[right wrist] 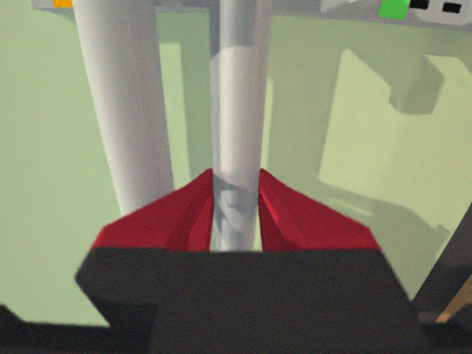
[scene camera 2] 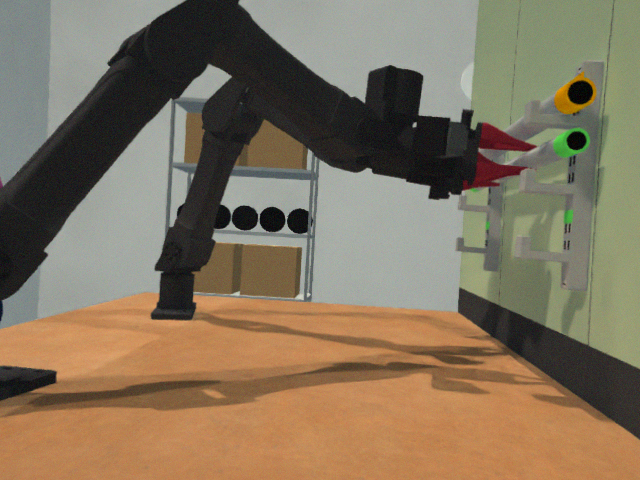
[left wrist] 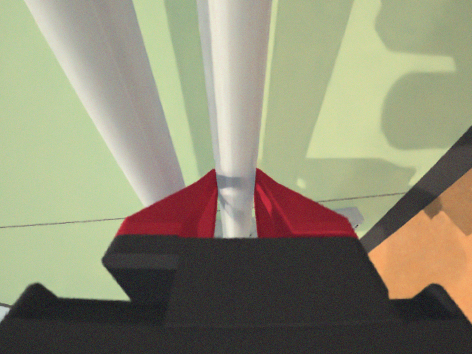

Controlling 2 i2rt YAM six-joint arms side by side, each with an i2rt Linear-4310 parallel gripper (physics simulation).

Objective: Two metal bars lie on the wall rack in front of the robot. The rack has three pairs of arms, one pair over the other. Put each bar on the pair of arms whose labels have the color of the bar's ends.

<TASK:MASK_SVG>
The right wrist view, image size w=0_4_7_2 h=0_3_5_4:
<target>my right gripper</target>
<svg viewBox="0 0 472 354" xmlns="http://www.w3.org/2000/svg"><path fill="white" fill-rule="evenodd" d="M0 303L0 354L472 354L471 303L466 304L445 322L419 323L417 310L367 226L286 186L263 168L260 168L258 214L262 251L209 251L214 214L213 168L209 168L186 186L104 226L76 272L74 280L110 326L23 321L4 304Z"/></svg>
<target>orange-ended bar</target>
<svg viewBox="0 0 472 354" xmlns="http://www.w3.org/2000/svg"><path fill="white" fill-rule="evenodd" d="M71 0L103 144L121 214L124 217L175 191L162 83L154 0Z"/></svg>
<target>green-ended bar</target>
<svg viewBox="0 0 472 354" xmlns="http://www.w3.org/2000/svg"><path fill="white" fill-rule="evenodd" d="M209 0L215 251L254 251L272 0Z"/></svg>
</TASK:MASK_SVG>
